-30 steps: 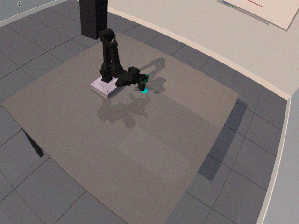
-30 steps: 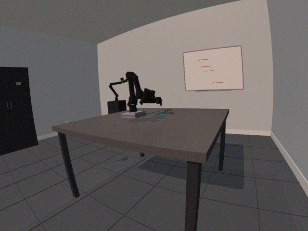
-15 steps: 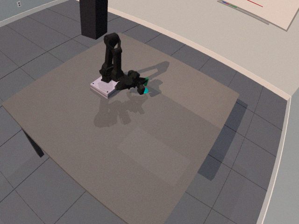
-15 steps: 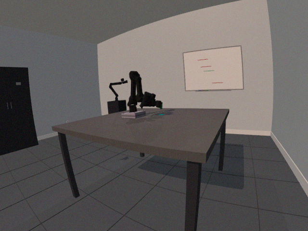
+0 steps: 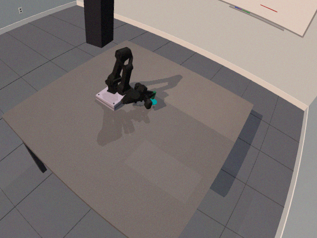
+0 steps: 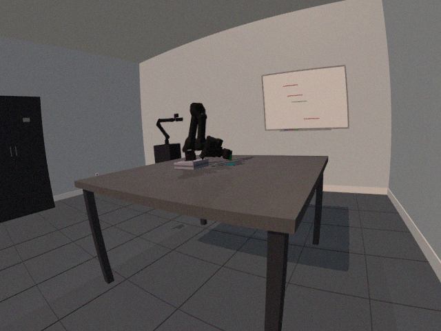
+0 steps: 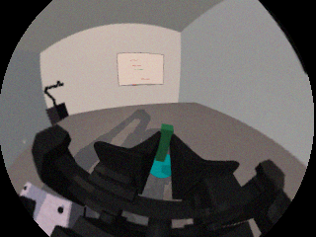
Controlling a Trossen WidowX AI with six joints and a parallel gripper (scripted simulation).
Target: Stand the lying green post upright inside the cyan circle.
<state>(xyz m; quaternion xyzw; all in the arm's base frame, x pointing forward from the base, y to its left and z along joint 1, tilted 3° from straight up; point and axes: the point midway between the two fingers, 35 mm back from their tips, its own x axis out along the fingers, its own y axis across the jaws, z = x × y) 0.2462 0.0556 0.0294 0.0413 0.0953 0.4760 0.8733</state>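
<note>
Right now my gripper tip is 80 mm above the cyan circle. Round my gripper tip: green post 20 mm below.
</note>
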